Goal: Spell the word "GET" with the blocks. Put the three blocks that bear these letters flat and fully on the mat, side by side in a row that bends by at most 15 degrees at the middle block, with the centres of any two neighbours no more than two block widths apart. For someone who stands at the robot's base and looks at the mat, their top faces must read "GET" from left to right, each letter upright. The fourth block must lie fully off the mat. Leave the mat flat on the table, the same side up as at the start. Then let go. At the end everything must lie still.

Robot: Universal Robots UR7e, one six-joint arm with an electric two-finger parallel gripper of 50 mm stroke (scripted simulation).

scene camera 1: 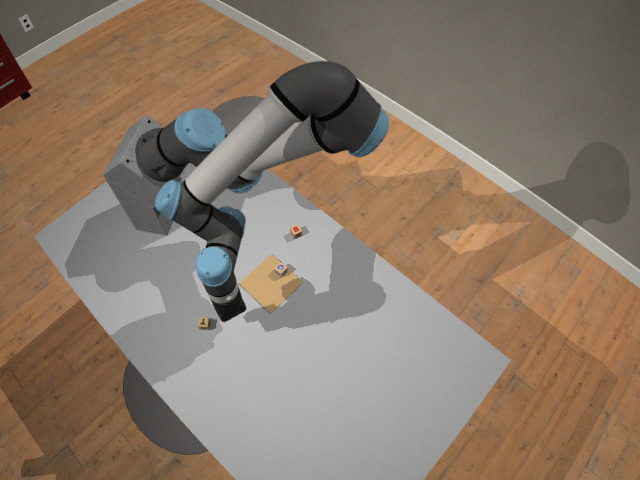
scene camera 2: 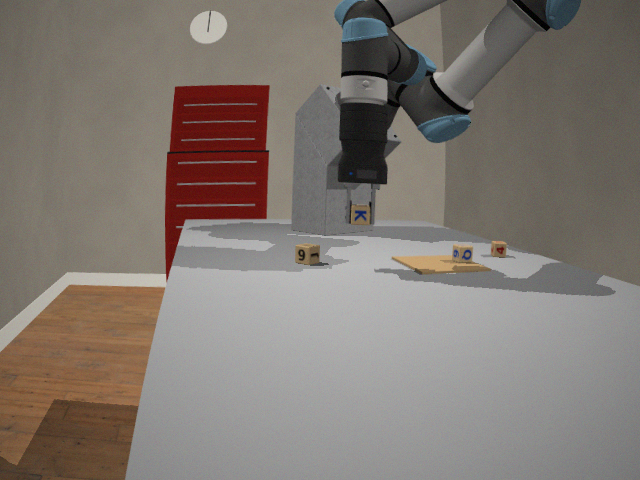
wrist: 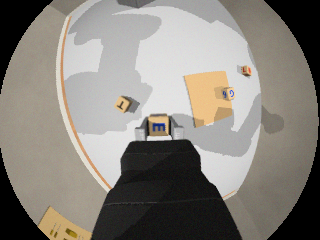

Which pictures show the tan mat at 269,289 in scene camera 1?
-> Scene camera 1, scene camera 2 and the wrist view: all of them.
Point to a tan mat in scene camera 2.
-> At 442,264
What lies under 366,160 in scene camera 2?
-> The gripper.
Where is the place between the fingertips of the gripper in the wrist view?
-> At 158,122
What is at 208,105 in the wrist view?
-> A tan mat.
